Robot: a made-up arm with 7 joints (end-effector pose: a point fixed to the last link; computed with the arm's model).
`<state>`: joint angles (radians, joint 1 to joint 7).
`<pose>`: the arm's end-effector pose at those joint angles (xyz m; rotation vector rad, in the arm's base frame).
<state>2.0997 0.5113 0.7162 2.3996 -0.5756 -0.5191 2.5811</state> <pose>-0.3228 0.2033 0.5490 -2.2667 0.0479 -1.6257</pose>
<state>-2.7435 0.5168 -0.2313 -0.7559 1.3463 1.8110 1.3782</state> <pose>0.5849 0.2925 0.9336 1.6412 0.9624 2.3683</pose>
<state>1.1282 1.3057 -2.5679 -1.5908 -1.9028 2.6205 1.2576</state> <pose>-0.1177 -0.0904 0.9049 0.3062 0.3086 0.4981</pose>
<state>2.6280 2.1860 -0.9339 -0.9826 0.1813 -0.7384 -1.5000</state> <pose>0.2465 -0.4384 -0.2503 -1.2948 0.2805 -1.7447</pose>
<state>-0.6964 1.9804 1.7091 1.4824 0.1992 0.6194 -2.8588</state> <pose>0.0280 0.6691 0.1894 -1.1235 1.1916 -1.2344</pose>
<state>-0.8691 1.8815 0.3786 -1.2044 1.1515 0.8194 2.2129</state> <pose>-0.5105 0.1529 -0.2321 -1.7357 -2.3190 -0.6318</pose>
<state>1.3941 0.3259 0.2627 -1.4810 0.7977 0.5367 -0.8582</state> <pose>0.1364 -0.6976 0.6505 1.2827 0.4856 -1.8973</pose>
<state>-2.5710 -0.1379 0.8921 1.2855 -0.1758 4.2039 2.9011</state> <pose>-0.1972 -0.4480 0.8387 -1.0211 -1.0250 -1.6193</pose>
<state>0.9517 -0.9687 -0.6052 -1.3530 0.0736 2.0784 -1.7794</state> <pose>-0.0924 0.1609 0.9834 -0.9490 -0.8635 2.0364</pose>
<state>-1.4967 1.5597 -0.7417 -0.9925 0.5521 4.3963 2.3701</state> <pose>0.1189 0.7224 0.1537 1.1858 0.9753 -2.1346</pose>
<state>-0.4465 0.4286 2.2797 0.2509 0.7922 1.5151 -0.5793</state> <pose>-0.3347 0.2484 1.2010 -0.1346 -0.6979 -1.0888</pose>
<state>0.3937 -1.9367 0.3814 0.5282 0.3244 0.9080 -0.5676</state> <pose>0.6883 0.2609 -0.1684 -2.4892 -0.7138 -0.0399</pose>
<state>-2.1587 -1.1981 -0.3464 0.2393 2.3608 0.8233 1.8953</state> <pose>-0.5801 -0.7482 0.5114 1.0272 0.5988 -0.8286</pose>
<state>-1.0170 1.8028 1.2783 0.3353 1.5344 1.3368 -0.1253</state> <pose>-0.3094 0.8291 0.2974 -0.9333 -1.9338 -1.2623</pose>
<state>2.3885 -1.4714 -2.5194 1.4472 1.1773 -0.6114 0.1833</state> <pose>0.0980 0.5573 0.8908 2.9338 0.6305 0.6584</pose>
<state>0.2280 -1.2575 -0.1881 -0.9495 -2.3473 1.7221 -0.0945</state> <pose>0.4350 0.2850 0.9802 -0.1715 0.4837 0.8305</pose>
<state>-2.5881 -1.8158 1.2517 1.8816 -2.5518 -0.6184 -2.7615</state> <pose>0.0494 -0.5985 0.2413 -1.1891 -1.8256 0.6496</pose>
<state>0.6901 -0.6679 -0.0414 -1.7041 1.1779 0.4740 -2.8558</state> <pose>-0.1558 -0.2005 1.0365 -1.1384 -0.1474 1.4147</pose>
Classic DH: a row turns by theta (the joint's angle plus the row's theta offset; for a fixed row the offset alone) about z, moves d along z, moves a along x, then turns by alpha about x. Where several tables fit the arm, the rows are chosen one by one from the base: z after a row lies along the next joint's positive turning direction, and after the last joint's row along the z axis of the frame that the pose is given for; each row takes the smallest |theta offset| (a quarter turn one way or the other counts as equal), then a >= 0, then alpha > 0; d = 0 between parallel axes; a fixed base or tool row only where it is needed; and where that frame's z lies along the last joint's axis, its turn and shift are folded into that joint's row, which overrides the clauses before.
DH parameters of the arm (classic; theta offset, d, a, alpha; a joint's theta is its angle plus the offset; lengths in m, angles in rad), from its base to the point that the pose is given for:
joint 1: 0 0.404 0 1.5708
joint 2: 0 0.072 0 -1.5708
joint 3: 0 0.368 0.014 -1.5708
joint 4: 0 0.052 -0.024 1.5708
joint 5: 0 0.528 0 1.5708
joint 6: 1.5708 0.096 0.074 1.5708
joint 7: 0 0.01 0 0

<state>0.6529 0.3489 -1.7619 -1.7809 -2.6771 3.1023 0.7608</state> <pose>-0.0844 0.3283 0.6852 -0.2106 -0.0001 -0.4119</pose>
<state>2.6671 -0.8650 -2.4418 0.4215 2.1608 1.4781 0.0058</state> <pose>-0.2883 0.5028 1.1066 -0.3506 -0.6116 -0.8303</pose>
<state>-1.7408 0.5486 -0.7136 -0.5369 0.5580 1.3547 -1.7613</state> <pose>0.1829 0.6385 0.9698 -0.7740 0.2388 -0.6051</pose>
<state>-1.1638 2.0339 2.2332 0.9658 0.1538 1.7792 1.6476</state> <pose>0.0276 0.6285 -0.1035 -2.3024 -0.9082 -0.8063</pose>
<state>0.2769 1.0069 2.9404 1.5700 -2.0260 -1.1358 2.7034</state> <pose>-0.7049 -0.1887 0.2044 -0.4384 0.0833 -1.2223</pose>
